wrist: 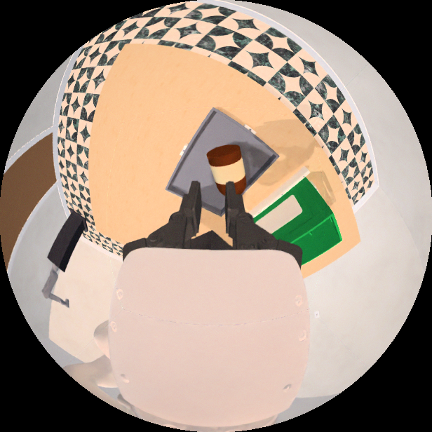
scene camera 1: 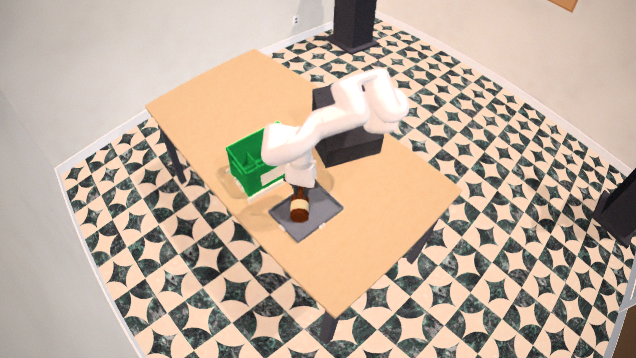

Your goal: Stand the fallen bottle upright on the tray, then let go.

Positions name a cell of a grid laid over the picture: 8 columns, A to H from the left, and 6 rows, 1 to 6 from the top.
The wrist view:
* my gripper: D3
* brown bottle: E3
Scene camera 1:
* my gripper: D4
